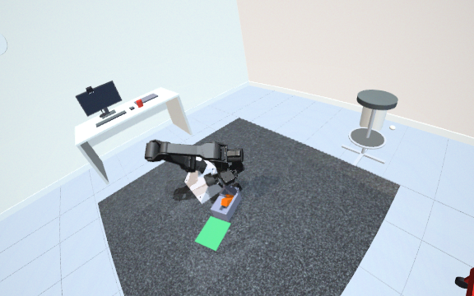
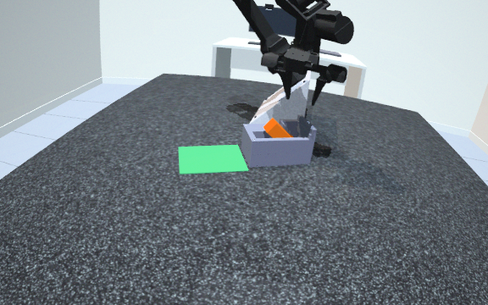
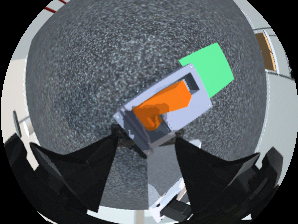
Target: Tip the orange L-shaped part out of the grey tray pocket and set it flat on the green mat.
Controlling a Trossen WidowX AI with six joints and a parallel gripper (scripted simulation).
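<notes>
Now: the orange L-shaped part 20 mm to the right of my gripper tip and 100 mm below it. The rest, counted from my gripper tip: green mat (80 mm ahead, 170 mm to the right, 160 mm below).
</notes>
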